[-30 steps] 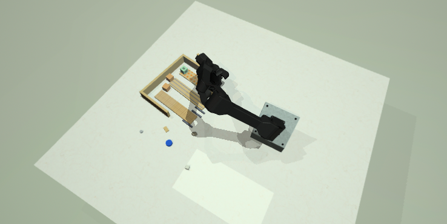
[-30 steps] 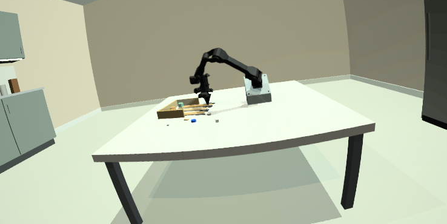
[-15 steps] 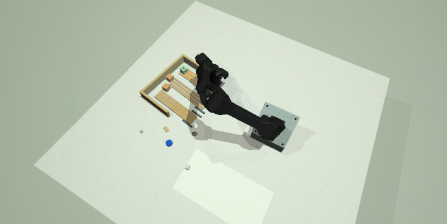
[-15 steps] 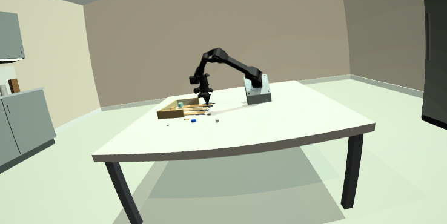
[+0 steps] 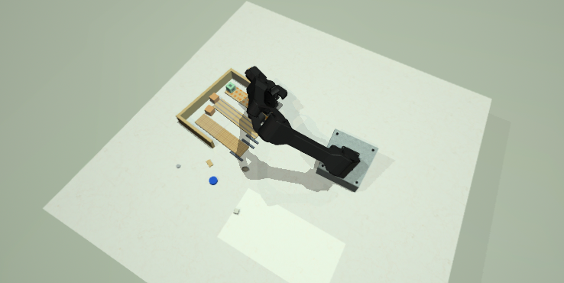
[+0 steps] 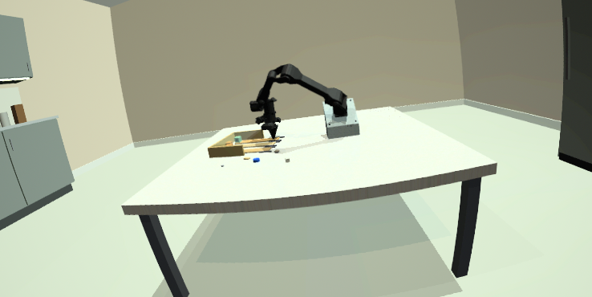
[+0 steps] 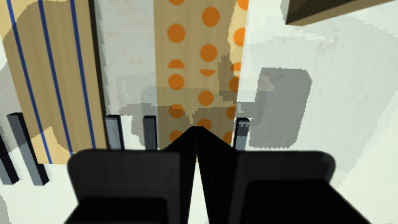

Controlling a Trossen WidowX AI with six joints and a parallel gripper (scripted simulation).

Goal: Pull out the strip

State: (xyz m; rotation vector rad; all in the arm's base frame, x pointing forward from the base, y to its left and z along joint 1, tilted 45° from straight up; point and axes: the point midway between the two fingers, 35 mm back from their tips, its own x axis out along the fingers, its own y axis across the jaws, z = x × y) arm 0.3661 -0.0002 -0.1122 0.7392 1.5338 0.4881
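Right now the labelled cube is 210 mm ahead of my gripper tip, 40 mm to the right of it and 20 mm above it. From my gripper tip the other things lie so: blue disc (350 mm to the left, 40 mm ahead).
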